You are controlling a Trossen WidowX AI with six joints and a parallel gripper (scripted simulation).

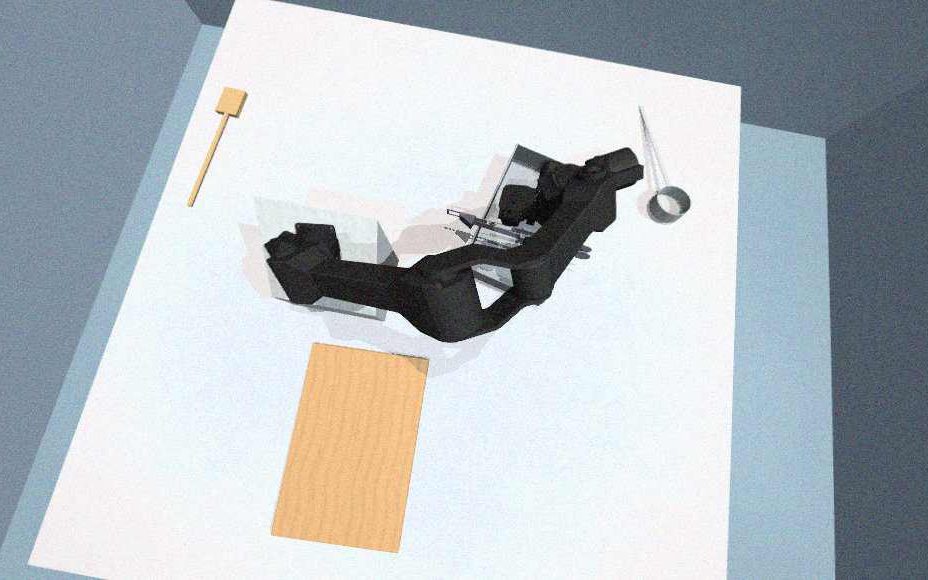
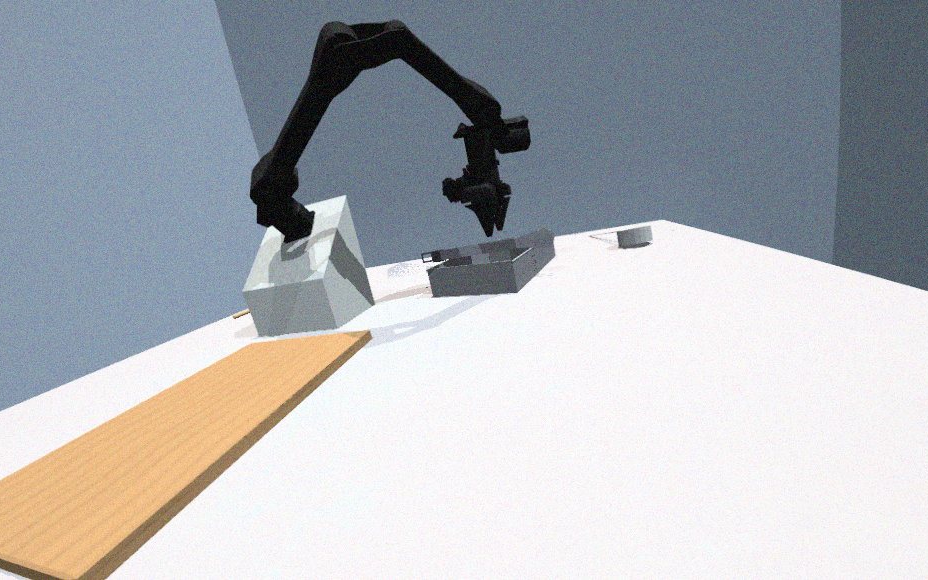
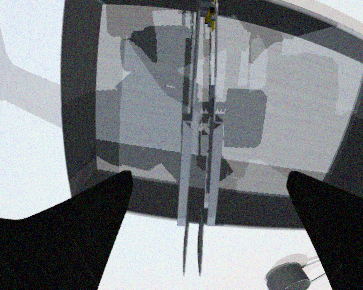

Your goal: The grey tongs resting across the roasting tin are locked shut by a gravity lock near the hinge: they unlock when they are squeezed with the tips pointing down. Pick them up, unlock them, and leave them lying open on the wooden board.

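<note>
Now: gripper tip 7 cm above the roasting tin, 4 cm to the right of it and 1 cm past it. The rest, counted from my gripper tip: wooden board 44 cm to the right, 32 cm behind, 9 cm below; then yellow lock piece 9 cm behind, 3 cm below, 2 cm to the left.
</note>
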